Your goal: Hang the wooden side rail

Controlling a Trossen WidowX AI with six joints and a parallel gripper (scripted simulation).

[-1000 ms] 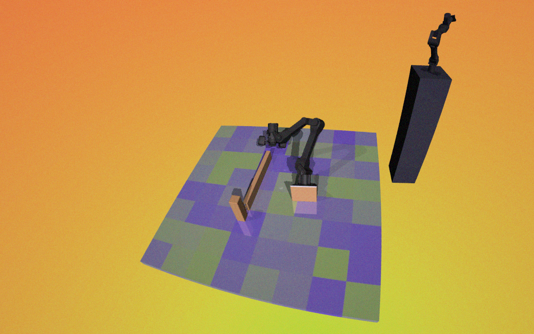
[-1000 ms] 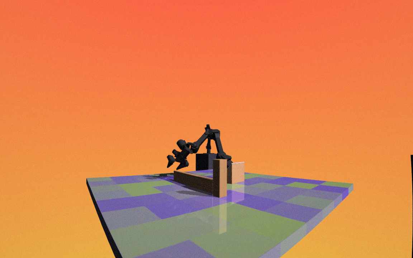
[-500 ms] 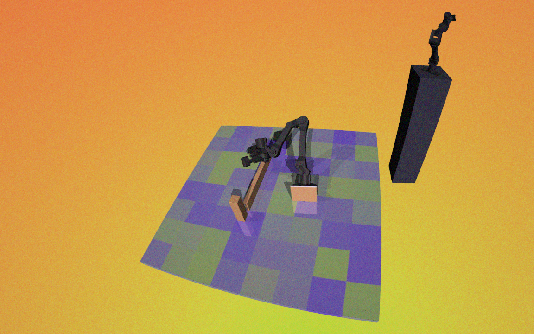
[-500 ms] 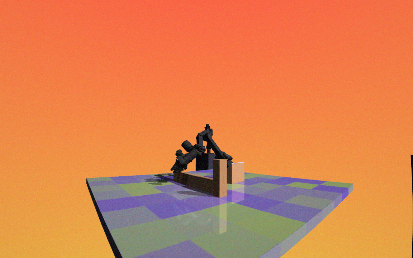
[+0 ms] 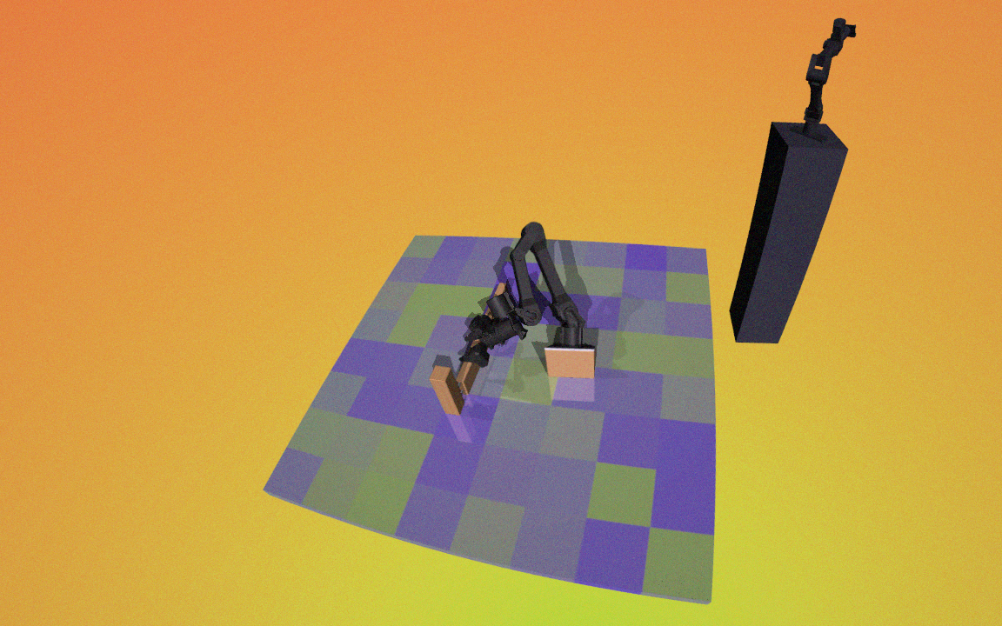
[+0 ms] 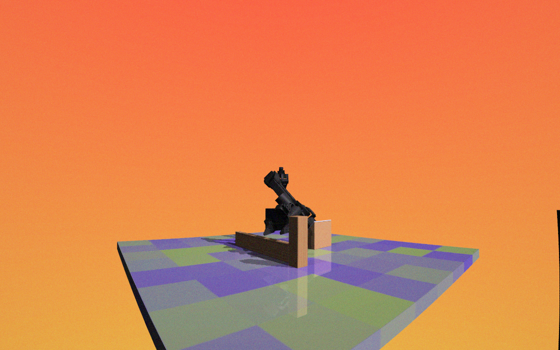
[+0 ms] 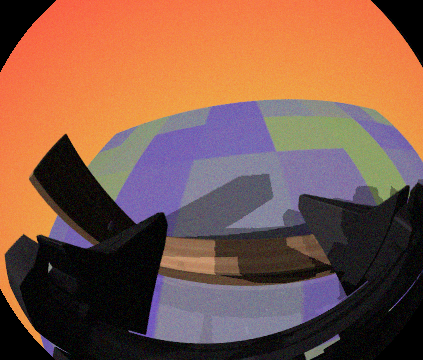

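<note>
My gripper tip is 1 cm short of the wooden headboard post, 15 cm to the right of it and 1 cm above it.
</note>
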